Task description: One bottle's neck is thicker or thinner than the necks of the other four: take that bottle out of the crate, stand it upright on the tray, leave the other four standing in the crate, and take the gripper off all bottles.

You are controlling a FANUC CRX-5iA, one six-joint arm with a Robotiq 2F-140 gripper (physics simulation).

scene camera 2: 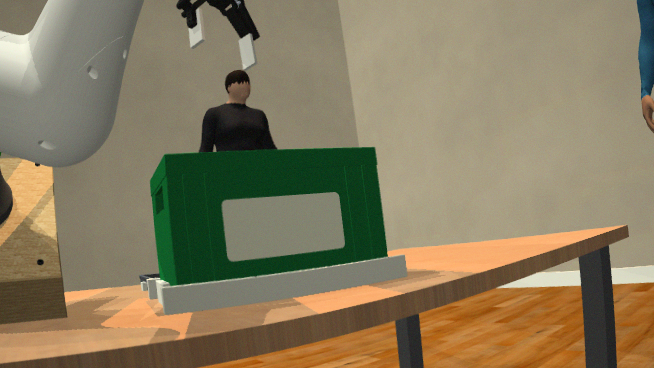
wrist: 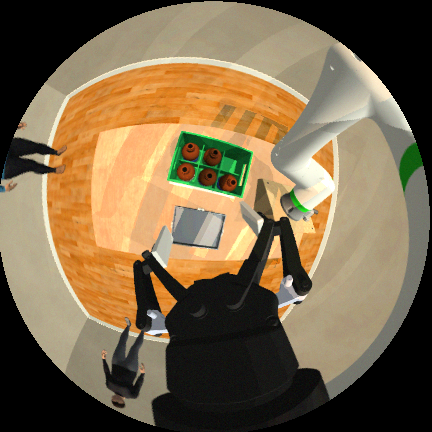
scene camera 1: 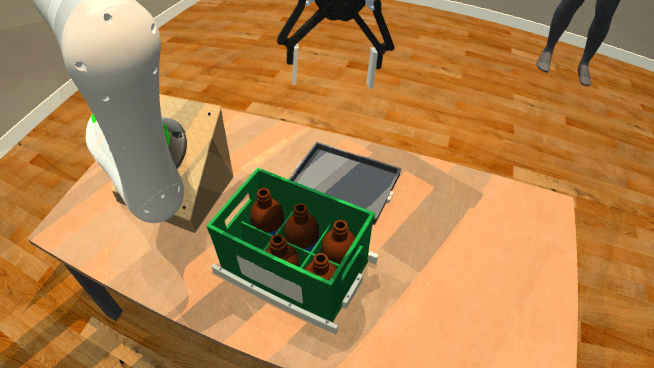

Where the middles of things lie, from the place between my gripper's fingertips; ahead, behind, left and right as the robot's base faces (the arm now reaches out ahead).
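Scene:
Relative to the grey tray (scene camera 1: 362, 181), my hand is 14 cm to the right of it, 4 cm past it and 39 cm above it.

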